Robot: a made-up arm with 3 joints. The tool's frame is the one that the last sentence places.
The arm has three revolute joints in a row. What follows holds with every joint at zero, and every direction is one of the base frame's. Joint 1 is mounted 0.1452 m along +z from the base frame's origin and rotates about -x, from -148.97 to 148.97 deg. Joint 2 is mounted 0.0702 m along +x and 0.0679 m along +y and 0.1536 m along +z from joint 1 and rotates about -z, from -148.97 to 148.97 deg. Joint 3 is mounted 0.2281 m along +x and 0.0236 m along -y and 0.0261 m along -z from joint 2 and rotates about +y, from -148.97 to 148.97 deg. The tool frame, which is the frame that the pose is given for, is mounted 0.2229 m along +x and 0.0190 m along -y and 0.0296 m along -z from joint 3; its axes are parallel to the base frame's.
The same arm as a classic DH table. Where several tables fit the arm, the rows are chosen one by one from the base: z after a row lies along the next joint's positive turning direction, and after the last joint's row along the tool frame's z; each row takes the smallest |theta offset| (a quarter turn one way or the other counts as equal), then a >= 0, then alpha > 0; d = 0 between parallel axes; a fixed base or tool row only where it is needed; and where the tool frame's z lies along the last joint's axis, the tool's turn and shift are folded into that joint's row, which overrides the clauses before.
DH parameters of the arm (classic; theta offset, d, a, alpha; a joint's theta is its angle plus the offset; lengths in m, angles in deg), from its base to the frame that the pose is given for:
base (fixed): -90 0.1452 0 90
joint 1: 0 -0.0702 -0.0679 90
joint 2: -90 -0.1275 0.2281 90
joint 3: 0 -0.0426 0.2229 90
tool (fixed): 0 -0.0296 0 0
Joint limits (deg, base to tool): -148.97..148.97 -148.97..148.97 -148.97..148.97

